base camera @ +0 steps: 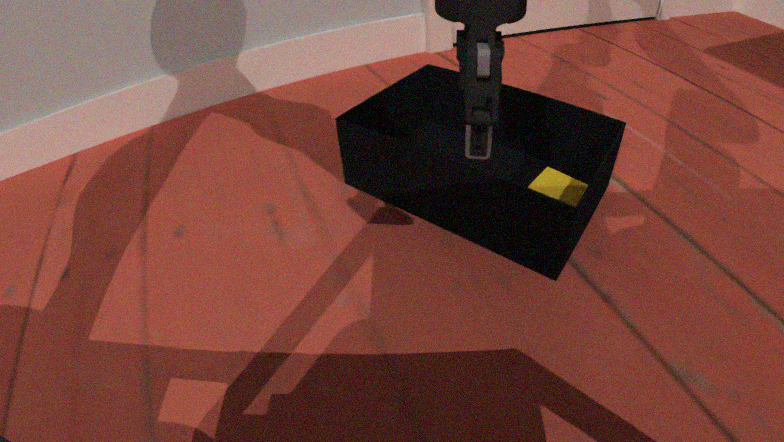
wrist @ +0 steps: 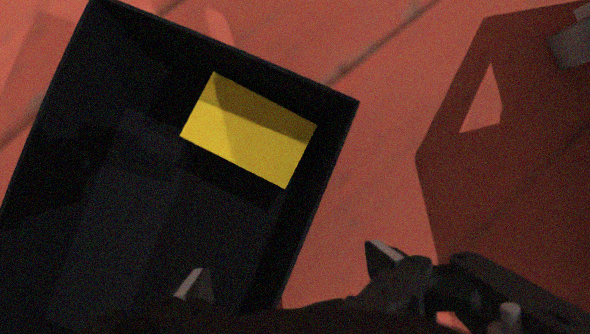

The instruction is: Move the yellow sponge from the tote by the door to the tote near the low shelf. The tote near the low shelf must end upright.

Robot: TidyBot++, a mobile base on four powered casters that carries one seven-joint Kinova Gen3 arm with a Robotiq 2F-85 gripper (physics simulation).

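Places are measured from the arm's base along level axes (x ahead, y up, z right), in centimetres.
Pixels of known places: gripper, fingertip midpoint: point(base camera: 476, 129) point(wrist: 290, 271).
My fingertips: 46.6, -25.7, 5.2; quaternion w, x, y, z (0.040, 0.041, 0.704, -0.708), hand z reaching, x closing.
Ahead of a thing's pixels: the offset from my fingertips to its top centre, as dx, dy, dz. Level surfaces: height alone.
The yellow sponge {+0.6, -9.1, +9.3} point(base camera: 557, 185) point(wrist: 247, 132) lies flat inside the black tote {+9.4, -3.9, +2.7} point(base camera: 450, 219) point(wrist: 310, 200), near one end wall. The tote stands upright on the floor by the door. My gripper point(base camera: 478, 150) point(wrist: 290, 271) is open and empty, pointing down. In the base view it is seen side-on, its tips in line with the tote's interior, left of the sponge. In the wrist view one fingertip shows over the tote and the other past its long wall, with the sponge ahead of them. The tips' exact height is unclear. The tote near the low shelf does not show.
A grey wall point(base camera: 82, 54) with a pale baseboard point(base camera: 329, 54) runs behind the tote on the left. The bottom of a pale door point(base camera: 581, 10) is behind it at the back right. Shadows of the robot fall across the red plank floor {dy -13.9} point(base camera: 219, 263) point(wrist: 390, 115).
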